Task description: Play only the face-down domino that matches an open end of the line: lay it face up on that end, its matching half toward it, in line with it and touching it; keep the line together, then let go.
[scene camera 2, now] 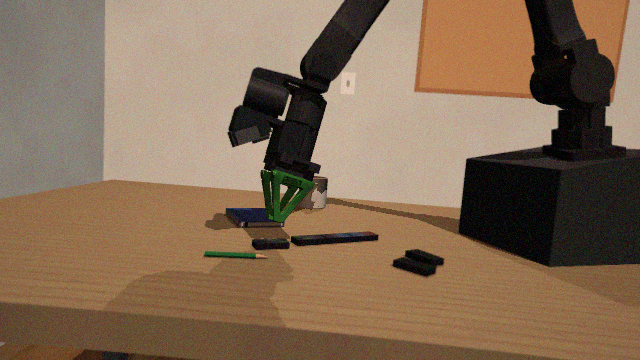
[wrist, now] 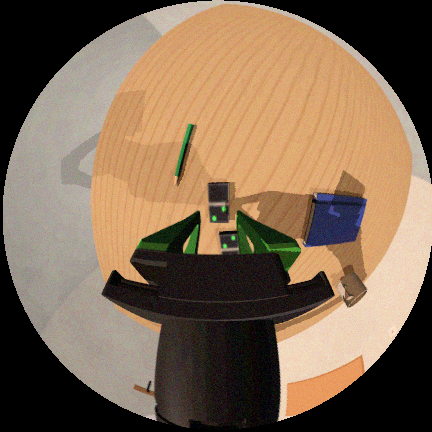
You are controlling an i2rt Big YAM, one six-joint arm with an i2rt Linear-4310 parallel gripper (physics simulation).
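Seen in the pictures: gripper, fingertip midpoint: (scene camera 2: 274, 220) (wrist: 217, 215); arm's base at its link origin: (scene camera 2: 580, 155).
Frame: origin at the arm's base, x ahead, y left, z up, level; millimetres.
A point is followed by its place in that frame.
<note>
A black domino (scene camera 2: 270, 244) @(x 506, y 191, z -168 mm) (wrist: 218, 202) @(x 510, y 177, z -166 mm) lies face up on the table, its half with two green pips toward the line and its other half showing no pips. The line of dominoes (scene camera 2: 335, 238) (wrist: 229, 242) has two green pips on its near end; in the wrist view a small gap and a sideways offset separate it from the single domino. The rest of the line is hidden there by the gripper. My gripper (scene camera 2: 276, 220) @(x 507, y 173, z -135 mm) (wrist: 217, 215) @(x 507, y 173, z -135 mm) is partly open and empty, raised above the single domino. Two dark dominoes (scene camera 2: 424, 257) @(x 275, y 180, z -166 mm) (scene camera 2: 414, 266) @(x 294, y 232, z -166 mm) lie close together at the right, their faces unreadable.
A green pencil (scene camera 2: 230, 255) @(x 547, y 254, z -171 mm) (wrist: 184, 152) @(x 546, y 247, z -171 mm) lies near the single domino. A blue book (scene camera 2: 245, 215) @(x 599, y 11, z -164 mm) (wrist: 336, 220) @(x 583, y 3, z -164 mm) lies behind the gripper in the scene view, with a can (scene camera 2: 320, 193) @(x 478, y -204, z -137 mm) (wrist: 353, 289) @(x 509, y -198, z -124 mm) farther back. The robot's black base block (scene camera 2: 510, 210) @(x 118, y 41, z -104 mm) stands at the right.
</note>
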